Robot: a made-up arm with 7 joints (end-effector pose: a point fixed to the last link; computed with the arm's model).
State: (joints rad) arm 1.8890 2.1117 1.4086 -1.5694 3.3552 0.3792 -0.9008
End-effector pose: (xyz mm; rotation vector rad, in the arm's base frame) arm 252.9 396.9 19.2 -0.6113 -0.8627 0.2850
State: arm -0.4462 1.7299 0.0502 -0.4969 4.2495 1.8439 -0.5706
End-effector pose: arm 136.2 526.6 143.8 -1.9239 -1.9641 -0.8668
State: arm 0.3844 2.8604 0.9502 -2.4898 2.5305 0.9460 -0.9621
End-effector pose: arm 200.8 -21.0 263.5 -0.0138 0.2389 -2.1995
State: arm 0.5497 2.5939 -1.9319 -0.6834 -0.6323 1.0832 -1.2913
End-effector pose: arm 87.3 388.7 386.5 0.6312 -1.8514 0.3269
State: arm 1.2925 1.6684 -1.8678 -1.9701 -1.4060 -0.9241 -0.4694
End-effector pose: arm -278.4 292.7 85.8 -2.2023 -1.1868 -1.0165
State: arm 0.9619 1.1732 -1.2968 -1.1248 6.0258 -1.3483 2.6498
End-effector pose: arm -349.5 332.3 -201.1 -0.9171 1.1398 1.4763
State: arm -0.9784 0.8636 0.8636 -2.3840 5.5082 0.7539 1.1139
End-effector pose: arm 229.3 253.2 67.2 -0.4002 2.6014 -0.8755
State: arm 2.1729 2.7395 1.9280 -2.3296 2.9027 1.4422 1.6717
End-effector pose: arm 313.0 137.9 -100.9 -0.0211 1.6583 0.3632
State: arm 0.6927 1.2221 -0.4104 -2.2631 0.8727 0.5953 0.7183
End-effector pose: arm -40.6 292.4 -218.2 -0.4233 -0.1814 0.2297
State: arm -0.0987 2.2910 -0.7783 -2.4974 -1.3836 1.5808 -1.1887
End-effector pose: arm 109.3 287.7 121.2 -2.2397 -0.7643 0.8613
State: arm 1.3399 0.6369 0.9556 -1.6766 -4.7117 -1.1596 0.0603
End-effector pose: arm -308.6 324.7 -87.3 1.2809 -2.3071 0.6070
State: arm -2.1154 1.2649 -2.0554 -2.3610 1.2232 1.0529 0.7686
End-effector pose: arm 303.1 112.7 138.2 0.3503 -0.4497 -0.8581
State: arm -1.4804 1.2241 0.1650 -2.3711 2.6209 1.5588 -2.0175
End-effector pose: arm 189.8 186.9 227.2 -0.3878 0.7173 2.0977
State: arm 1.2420 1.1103 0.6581 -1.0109 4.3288 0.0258 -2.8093
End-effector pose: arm -236.2 473.4 -63.2 0.9449 -0.8703 0.9048
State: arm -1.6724 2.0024 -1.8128 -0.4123 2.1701 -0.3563 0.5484
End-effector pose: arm 44.1 534.8 176.1 0.5084 -2.4447 1.2211
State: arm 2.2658 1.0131 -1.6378 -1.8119 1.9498 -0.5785 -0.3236
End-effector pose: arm -321.1 -22.7 295.4 0.1099 1.4706 1.3821
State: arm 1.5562 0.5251 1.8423 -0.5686 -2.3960 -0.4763 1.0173
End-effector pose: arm -521.2 184.0 91.4 0.8606 1.1985 0.1703
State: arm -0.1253 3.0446 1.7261 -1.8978 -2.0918 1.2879 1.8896
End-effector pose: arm -83.5 -158.1 384.5 0.1824 0.8677 0.3839
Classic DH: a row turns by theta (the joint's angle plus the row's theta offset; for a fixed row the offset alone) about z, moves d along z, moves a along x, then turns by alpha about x. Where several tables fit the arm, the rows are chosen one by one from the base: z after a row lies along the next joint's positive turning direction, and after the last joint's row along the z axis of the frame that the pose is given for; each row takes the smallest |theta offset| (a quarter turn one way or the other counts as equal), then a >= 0, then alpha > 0; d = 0 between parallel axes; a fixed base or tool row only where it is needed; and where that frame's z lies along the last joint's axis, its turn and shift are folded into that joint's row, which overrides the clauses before.
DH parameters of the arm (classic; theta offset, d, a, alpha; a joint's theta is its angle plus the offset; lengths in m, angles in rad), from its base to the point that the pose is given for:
base (fixed): 0 0 0 -1.2217
joint 1: 1.5708 0 0 1.5708
joint 2: 1.2217 0 0 -1.5708
joint 3: -1.5708 -0.4062 0.0456 -1.5708
joint 4: 0 0 -0.019 1.5708
joint 5: 0 -0.1567 0 -1.5708
joint 6: 0 0 0 1.5708
joint 7: 0 0 0 0

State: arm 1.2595 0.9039 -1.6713 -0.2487 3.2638 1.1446 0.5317
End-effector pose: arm -490.2 277.9 -59.3 0.9826 1.1961 2.5239
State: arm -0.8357 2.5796 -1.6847 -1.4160 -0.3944 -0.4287 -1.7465
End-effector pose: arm -104.2 424.6 222.6 -0.5514 -1.1227 2.5056
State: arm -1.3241 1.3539 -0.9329 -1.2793 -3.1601 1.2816 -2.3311
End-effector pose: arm 396.9 289.5 123.4 -0.4860 -1.9087 -1.9495
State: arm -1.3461 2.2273 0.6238 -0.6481 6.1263 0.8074 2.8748
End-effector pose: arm -205.3 413.5 311.3 1.1652 1.4359 -0.7683
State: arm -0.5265 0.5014 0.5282 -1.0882 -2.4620 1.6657 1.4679
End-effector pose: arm 370.6 267.7 -259.9 2.6060 -1.4316 0.9196
